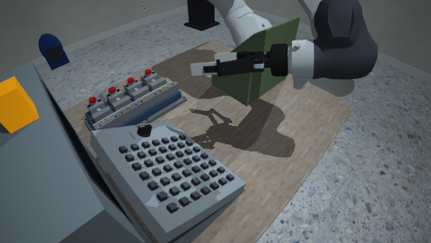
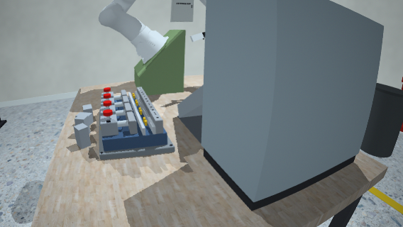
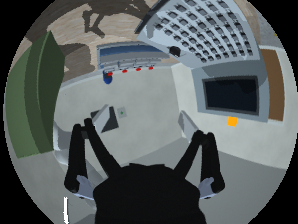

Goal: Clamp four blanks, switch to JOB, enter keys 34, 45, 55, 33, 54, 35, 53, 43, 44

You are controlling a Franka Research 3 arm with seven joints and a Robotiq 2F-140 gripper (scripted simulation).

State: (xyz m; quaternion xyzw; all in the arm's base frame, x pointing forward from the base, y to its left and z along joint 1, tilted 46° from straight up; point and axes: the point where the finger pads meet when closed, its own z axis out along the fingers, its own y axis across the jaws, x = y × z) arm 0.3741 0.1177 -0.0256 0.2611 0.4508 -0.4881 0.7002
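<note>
Right now the key is 200 mm ahead of my hand, 110 mm to the left of it and 180 mm below it. Also, from my hand: grey keypad: 220 mm ahead, 20 mm to the left, 210 mm below; black selector knob: 190 mm ahead, 90 mm to the right, 170 mm below.
</note>
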